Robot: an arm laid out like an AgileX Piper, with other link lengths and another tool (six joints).
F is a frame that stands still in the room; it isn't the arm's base.
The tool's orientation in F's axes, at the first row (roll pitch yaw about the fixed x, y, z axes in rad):
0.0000, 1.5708, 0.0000
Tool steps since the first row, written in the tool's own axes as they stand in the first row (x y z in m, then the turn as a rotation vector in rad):
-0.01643, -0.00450, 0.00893, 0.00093, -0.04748, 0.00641
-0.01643, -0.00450, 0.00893, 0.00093, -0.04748, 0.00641
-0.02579, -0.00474, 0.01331, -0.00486, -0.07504, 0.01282
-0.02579, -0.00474, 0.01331, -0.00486, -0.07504, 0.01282
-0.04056, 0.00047, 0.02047, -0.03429, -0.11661, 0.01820
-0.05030, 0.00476, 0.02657, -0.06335, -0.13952, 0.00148
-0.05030, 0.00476, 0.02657, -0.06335, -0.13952, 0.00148
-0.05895, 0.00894, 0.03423, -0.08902, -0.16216, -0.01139
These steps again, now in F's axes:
0.00893, -0.00450, 0.01643, 0.00641, -0.04748, -0.00093
0.00893, -0.00450, 0.01643, 0.00641, -0.04748, -0.00093
0.01331, -0.00474, 0.02579, 0.01282, -0.07504, 0.00486
0.01331, -0.00474, 0.02579, 0.01282, -0.07504, 0.00486
0.02047, 0.00047, 0.04056, 0.01820, -0.11661, 0.03429
0.02657, 0.00476, 0.05030, 0.00148, -0.13952, 0.06335
0.02657, 0.00476, 0.05030, 0.00148, -0.13952, 0.06335
0.03423, 0.00894, 0.05895, -0.01139, -0.16216, 0.08902

